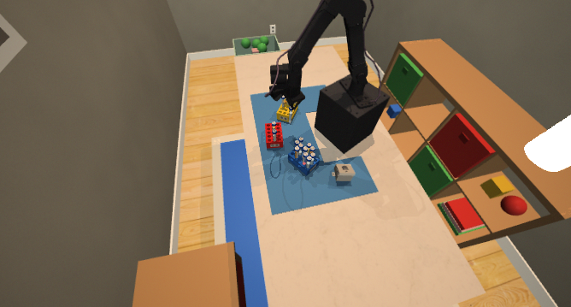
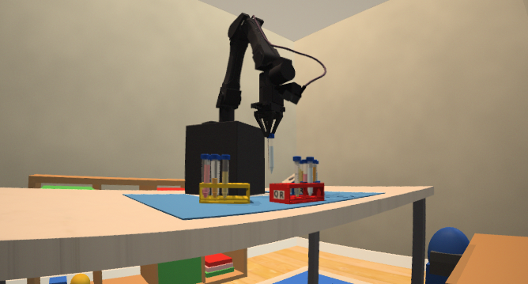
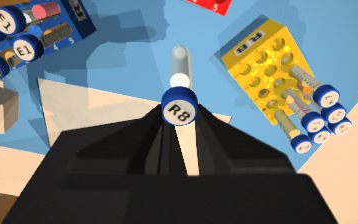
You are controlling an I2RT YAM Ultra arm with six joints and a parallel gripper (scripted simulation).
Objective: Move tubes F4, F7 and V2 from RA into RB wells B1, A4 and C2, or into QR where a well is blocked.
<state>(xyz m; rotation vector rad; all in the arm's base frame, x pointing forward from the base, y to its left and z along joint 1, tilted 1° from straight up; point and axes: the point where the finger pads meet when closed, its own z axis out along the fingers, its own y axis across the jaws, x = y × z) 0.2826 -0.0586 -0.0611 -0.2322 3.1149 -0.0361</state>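
The tube R8 lies 10 mm ahead of my hand and 60 mm below it. From my hand the other things lie so: red rack: 100 mm ahead, 10 mm to the left, 170 mm below; rack RB: 30 mm behind, 140 mm to the right, 170 mm below; tube: 100 mm ahead, 10 mm to the left, 130 mm below.
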